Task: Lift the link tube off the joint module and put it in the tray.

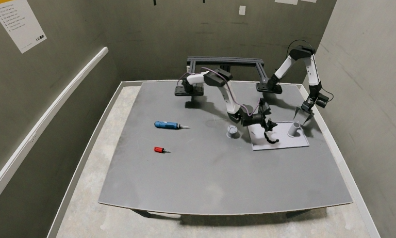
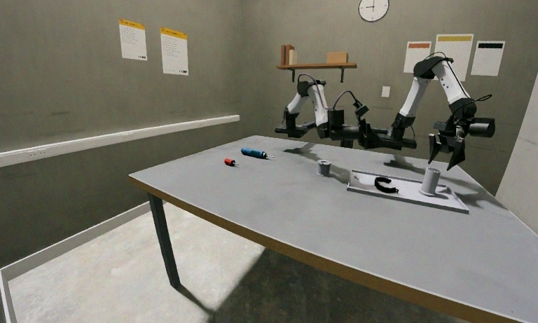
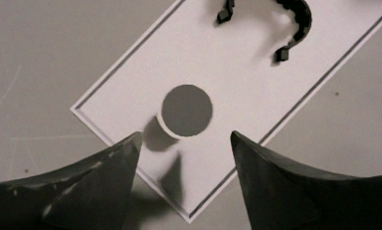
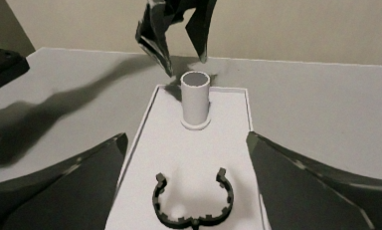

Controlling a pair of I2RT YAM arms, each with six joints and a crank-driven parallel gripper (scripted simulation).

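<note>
Now: the link tube 20 mm ahead of my left hand, 20 mm to the right of it and 70 mm below it. Also, from my left hand: white tray 10 mm ahead, 120 mm to the right, 120 mm below; then red screwdriver 70 mm ahead, 910 mm to the right, 110 mm below; then grey joint module 20 mm behind, 450 mm to the right, 90 mm below.
</note>
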